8 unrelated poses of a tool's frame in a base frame.
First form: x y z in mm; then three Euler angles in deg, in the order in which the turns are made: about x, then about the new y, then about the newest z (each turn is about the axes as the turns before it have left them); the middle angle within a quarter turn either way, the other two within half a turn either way.
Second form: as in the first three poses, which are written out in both.
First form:
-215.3, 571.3, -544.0, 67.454, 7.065, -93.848
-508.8, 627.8, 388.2, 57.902, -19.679, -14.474
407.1, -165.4, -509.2, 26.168, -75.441, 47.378
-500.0, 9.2, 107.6, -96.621, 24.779, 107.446
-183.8, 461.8, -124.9, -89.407, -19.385, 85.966
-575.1, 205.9, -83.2, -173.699, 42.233, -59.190
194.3, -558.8, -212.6, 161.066, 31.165, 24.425
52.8, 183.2, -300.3, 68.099, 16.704, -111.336
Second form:
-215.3, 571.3, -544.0, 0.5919, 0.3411, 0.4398, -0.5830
-508.8, 627.8, 388.2, 0.8449, 0.4920, -0.0883, -0.1907
407.1, -165.4, -509.2, 0.7612, -0.0754, -0.6177, 0.1827
-500.0, 9.2, 107.6, 0.5135, -0.3165, 0.6724, 0.4289
-183.8, 461.8, -124.9, 0.4318, -0.5888, 0.3852, 0.5643
-575.1, 205.9, -83.2, 0.1331, 0.8197, 0.4428, 0.3381
194.3, -558.8, -212.6, 0.0988, 0.9380, -0.1578, 0.2925
52.8, 183.2, -300.3, 0.5295, 0.2130, 0.5253, -0.6311

